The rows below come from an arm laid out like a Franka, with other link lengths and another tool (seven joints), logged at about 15 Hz.
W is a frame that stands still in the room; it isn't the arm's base.
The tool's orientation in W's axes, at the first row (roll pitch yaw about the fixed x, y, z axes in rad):
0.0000, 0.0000, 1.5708
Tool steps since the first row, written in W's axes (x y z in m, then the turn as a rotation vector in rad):
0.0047, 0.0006, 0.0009, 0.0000, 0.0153, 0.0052
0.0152, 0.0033, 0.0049, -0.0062, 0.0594, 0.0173
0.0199, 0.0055, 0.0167, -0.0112, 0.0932, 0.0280
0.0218, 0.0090, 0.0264, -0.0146, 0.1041, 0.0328
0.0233, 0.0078, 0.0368, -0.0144, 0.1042, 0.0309
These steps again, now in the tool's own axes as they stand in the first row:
0.0006, -0.0047, 0.0009, 0.0153, 0.0000, 0.0052
0.0033, -0.0152, 0.0049, 0.0594, 0.0062, 0.0173
0.0055, -0.0199, 0.0167, 0.0932, 0.0112, 0.0280
0.0090, -0.0218, 0.0264, 0.1041, 0.0146, 0.0328
0.0078, -0.0233, 0.0368, 0.1042, 0.0144, 0.0309

